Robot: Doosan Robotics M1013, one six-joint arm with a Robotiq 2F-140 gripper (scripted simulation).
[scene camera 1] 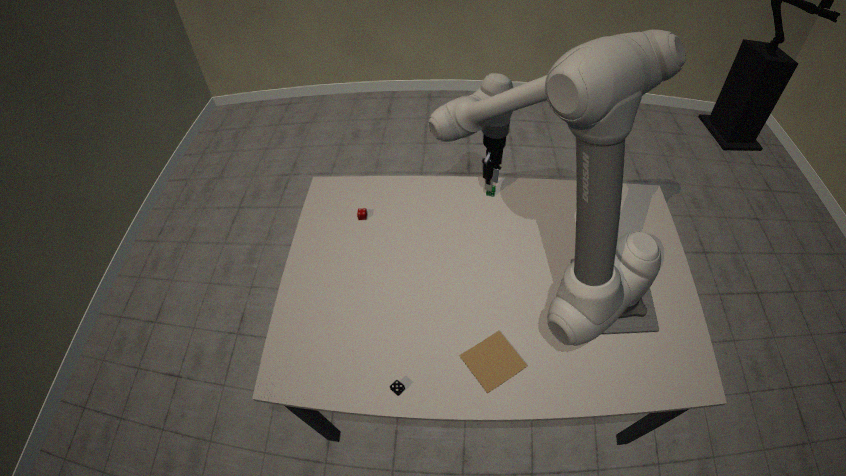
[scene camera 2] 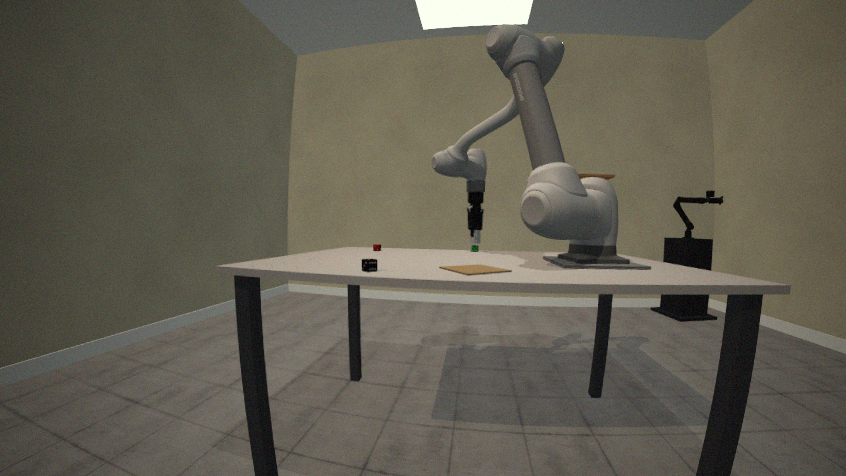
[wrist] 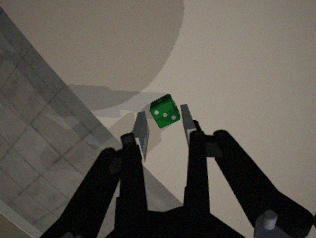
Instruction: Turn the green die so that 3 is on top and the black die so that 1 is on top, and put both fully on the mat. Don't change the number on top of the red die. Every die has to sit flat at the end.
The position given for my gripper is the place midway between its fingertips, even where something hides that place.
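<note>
My gripper (scene camera 1: 491,185) is there for me to see, and the wrist view shows it too (wrist: 164,118). I can also see a tan mat (scene camera 1: 493,361), though in the wrist view the mat is out of frame.
</note>
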